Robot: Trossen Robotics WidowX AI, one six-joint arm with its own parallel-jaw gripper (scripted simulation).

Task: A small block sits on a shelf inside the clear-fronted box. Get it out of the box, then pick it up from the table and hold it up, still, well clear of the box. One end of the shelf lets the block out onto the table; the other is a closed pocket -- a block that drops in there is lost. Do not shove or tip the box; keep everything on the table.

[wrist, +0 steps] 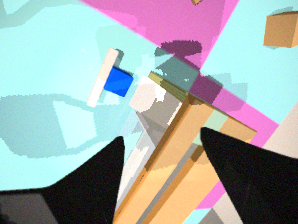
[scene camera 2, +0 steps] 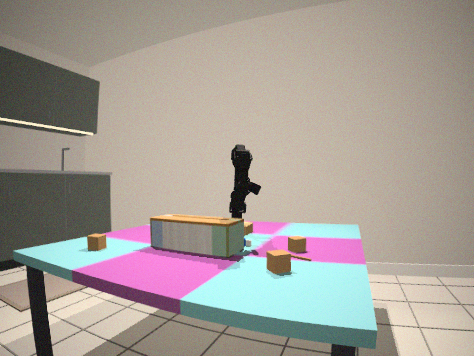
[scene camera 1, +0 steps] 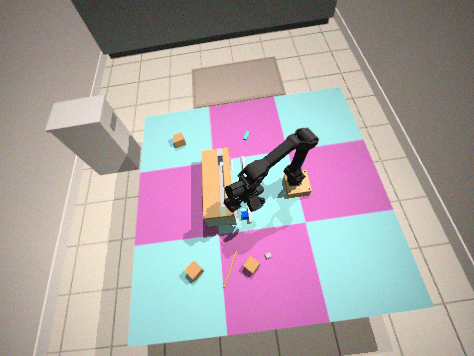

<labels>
box: wrist; scene camera 2; scene camera 1 217, 167
same spot on box: (wrist: 165, 166) = (scene camera 2: 223, 218)
</labels>
